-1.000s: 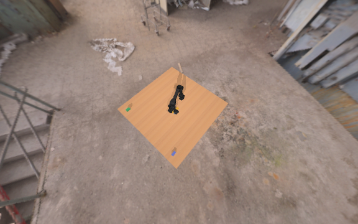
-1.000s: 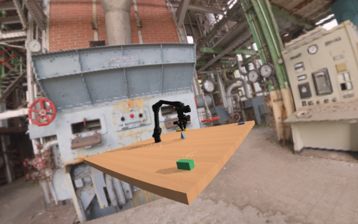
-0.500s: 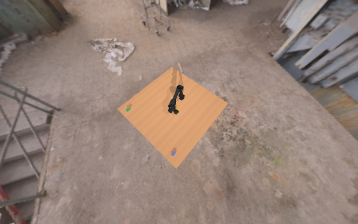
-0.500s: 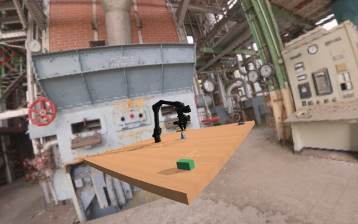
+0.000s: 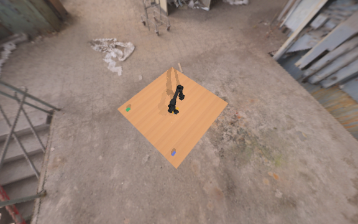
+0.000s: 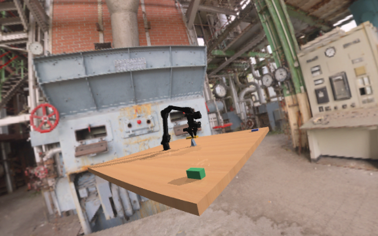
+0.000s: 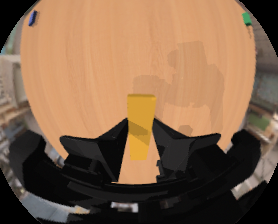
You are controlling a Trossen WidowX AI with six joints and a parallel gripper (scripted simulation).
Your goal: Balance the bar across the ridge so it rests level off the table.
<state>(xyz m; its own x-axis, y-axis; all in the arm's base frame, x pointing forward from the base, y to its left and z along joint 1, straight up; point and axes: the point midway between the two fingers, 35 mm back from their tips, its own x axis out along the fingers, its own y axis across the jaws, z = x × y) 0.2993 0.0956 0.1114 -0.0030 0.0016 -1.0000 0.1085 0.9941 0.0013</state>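
My gripper tip is now 3 cm past the yellow bar. Round my gripper tip: small blue block 44 cm ahead, 40 cm to the left, 7 cm below; then green block 60 cm to the right, 44 cm ahead, 6 cm below.
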